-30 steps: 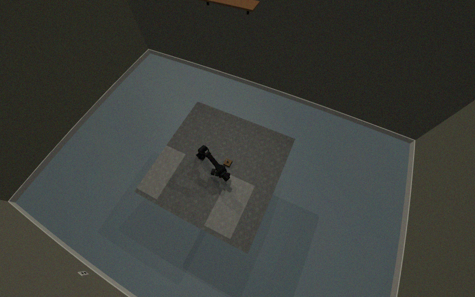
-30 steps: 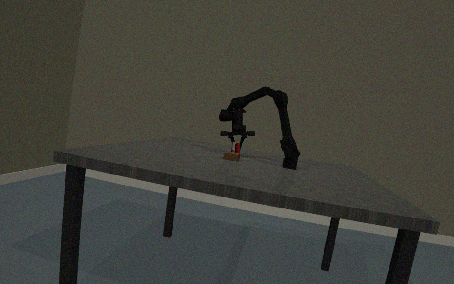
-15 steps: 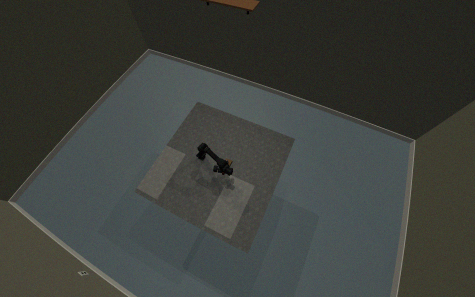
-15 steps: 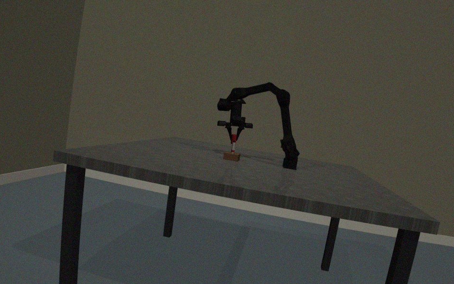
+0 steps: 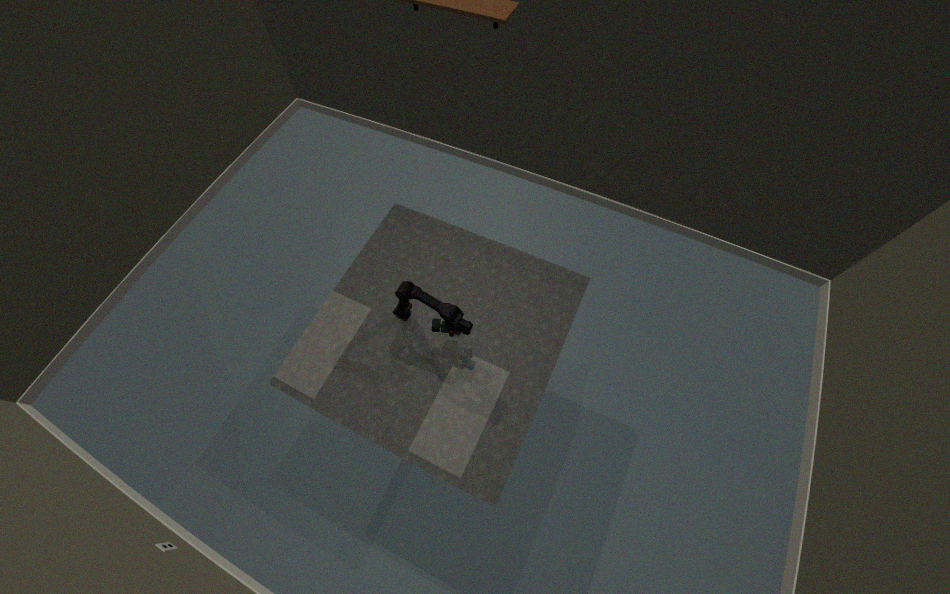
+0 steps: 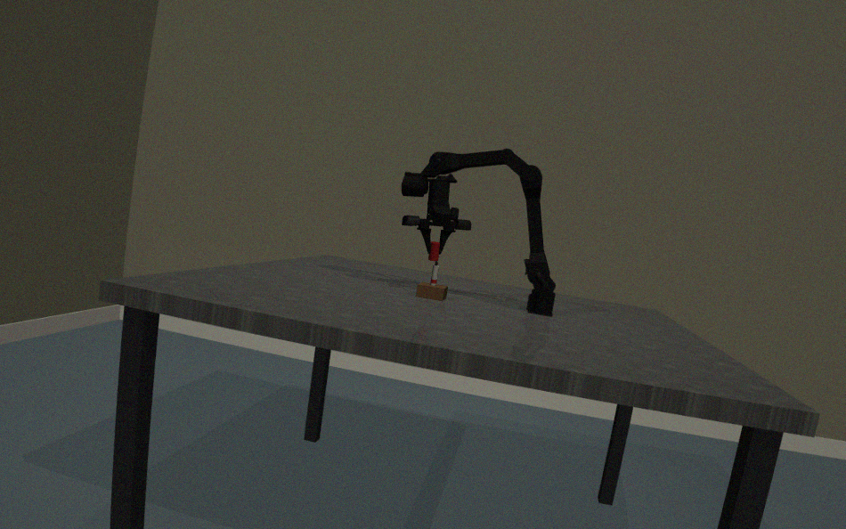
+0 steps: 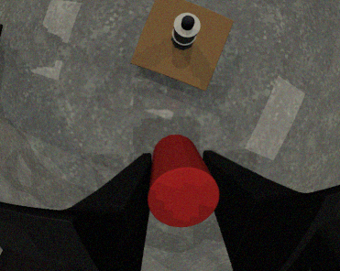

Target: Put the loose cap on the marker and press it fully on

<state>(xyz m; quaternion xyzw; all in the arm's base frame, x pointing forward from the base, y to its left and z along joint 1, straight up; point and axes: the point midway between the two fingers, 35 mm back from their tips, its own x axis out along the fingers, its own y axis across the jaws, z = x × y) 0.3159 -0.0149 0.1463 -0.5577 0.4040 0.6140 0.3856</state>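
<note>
The wooden holder block is 2 cm behind my gripper tip, 7 cm to the left of it and 10 cm below it. Round my gripper tip: red cap: 1 cm above.
</note>
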